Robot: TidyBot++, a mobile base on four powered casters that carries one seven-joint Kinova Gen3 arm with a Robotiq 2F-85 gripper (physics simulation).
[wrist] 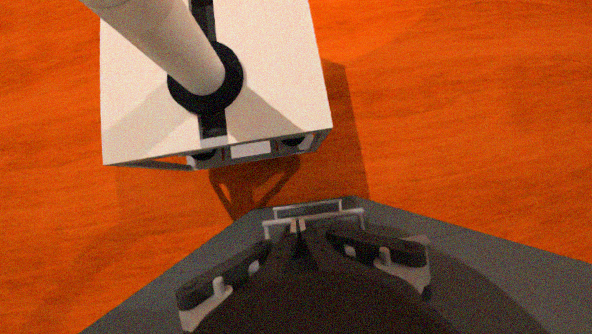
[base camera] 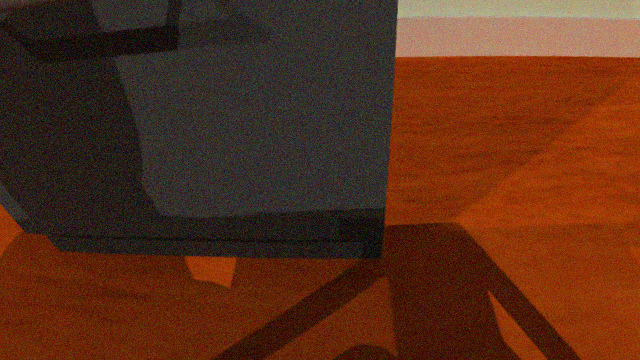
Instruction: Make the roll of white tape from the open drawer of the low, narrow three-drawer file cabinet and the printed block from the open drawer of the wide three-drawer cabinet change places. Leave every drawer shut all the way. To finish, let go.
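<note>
A dark grey cabinet [base camera: 265, 130] [wrist: 480, 245] fills the left of the base camera view and spans the bottom of the wrist view. I cannot tell from these frames which of the two cabinets it is. Two light bar handles show on its front in the wrist view: one handle [wrist: 327, 216] right by my fingertips, the other handle [wrist: 309, 205] a little beyond. My gripper [wrist: 298, 228] is shut and empty, its tips pointing down at the near handle; contact is unclear. The white tape and the printed block do not show.
My white mobile base [wrist: 270, 65] stands in front of the cabinet, with the pale arm [wrist: 170, 45] rising from it. Orange-brown wood floor [base camera: 550, 185] [wrist: 475, 125] lies around them, with dark shadows. A pale wall with a pink lower band [base camera: 520, 37] is behind.
</note>
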